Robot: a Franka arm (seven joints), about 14 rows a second.
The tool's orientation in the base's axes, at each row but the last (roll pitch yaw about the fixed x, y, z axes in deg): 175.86 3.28 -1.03; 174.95 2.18 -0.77; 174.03 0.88 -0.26; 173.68 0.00 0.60; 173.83 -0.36 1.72
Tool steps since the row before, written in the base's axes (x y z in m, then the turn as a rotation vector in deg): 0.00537 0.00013 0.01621 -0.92 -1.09 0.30; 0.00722 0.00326 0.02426 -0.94 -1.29 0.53; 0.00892 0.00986 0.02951 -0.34 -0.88 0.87; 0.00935 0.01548 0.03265 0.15 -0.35 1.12; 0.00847 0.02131 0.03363 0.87 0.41 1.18
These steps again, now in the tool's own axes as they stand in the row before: 0.00443 0.00096 -0.01646 -0.92 1.12 -0.17; 0.00625 -0.00119 -0.02472 -0.94 1.34 -0.38; 0.00842 -0.00676 -0.03051 -0.35 0.97 -0.77; 0.00951 -0.01169 -0.03414 0.15 0.47 -1.07; 0.00932 -0.01732 -0.03564 0.89 -0.26 -1.21
